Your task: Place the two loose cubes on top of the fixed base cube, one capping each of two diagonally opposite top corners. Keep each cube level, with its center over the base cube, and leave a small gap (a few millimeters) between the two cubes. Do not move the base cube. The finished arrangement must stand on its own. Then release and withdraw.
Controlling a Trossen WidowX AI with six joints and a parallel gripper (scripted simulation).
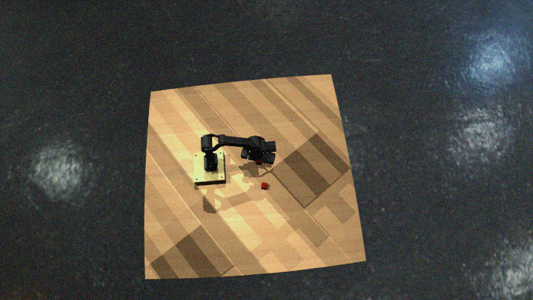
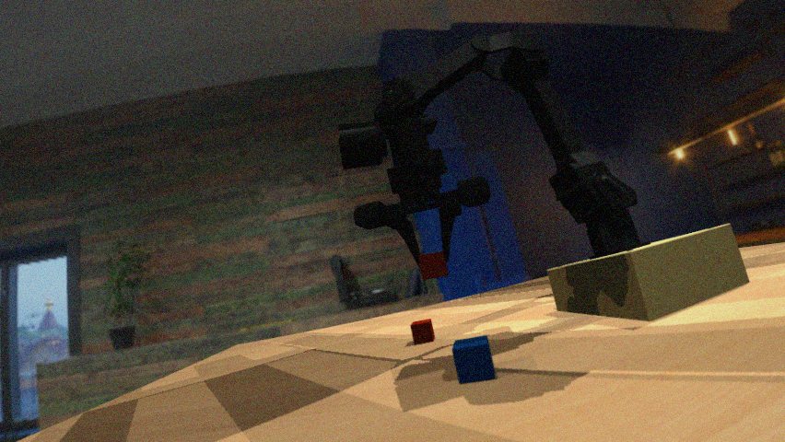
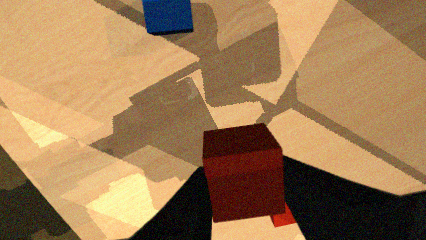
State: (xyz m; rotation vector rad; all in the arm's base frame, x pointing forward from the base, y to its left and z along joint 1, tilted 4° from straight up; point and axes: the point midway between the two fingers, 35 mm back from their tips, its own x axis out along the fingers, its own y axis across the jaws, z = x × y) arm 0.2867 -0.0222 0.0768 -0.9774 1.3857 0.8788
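Now: gripper tip 1 cm short of the blue cube, 10 cm to the right of it and 10 cm above it.
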